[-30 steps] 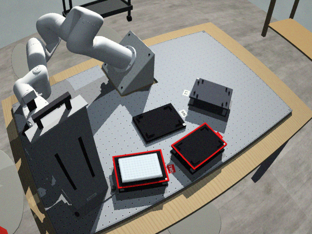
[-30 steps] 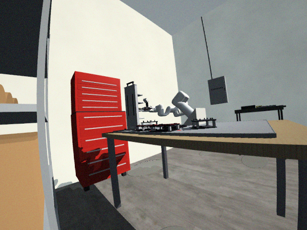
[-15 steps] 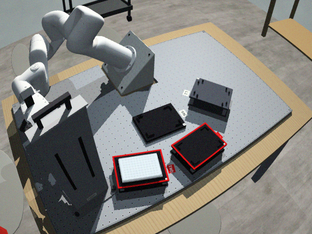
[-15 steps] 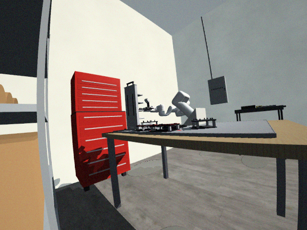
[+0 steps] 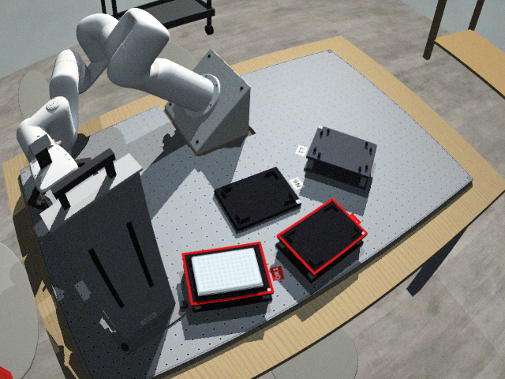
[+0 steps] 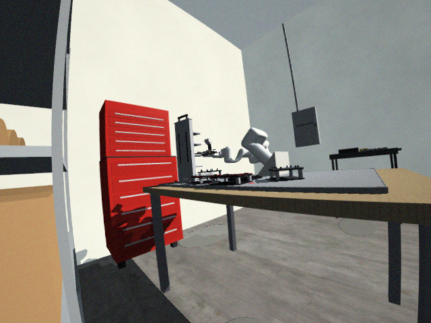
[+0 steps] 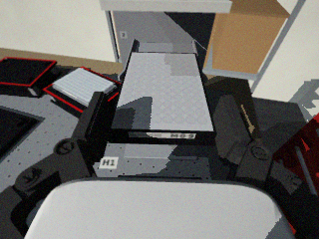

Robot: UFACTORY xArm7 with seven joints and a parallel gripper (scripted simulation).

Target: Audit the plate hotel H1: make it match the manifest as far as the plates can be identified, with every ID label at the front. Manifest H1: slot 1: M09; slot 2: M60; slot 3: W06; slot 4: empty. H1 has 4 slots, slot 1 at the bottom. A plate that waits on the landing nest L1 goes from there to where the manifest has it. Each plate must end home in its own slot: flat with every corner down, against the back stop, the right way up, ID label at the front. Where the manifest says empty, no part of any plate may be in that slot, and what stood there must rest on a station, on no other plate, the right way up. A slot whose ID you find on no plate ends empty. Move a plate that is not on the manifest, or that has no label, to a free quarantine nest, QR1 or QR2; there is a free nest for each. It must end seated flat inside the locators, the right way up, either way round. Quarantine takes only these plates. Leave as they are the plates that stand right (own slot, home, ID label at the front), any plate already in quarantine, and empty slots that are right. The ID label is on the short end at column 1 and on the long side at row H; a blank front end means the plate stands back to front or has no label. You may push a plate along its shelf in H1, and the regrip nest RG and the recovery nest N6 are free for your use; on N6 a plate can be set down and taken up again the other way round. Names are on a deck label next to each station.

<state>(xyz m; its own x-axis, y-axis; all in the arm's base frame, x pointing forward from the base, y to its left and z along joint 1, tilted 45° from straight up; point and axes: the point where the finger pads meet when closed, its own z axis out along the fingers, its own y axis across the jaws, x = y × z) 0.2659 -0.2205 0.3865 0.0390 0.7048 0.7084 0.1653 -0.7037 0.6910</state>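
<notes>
My gripper is now 50 mm short of the dark-framed plate, 20 mm above it and 10 mm to the right of it. The rest, counted from my hand: handle: 250 mm above, 190 mm ahead, 30 mm to the left; plate hotel H1: 190 mm ahead, 30 mm to the left; white well plate: 220 mm to the left, 200 mm ahead, 150 mm below.
</notes>
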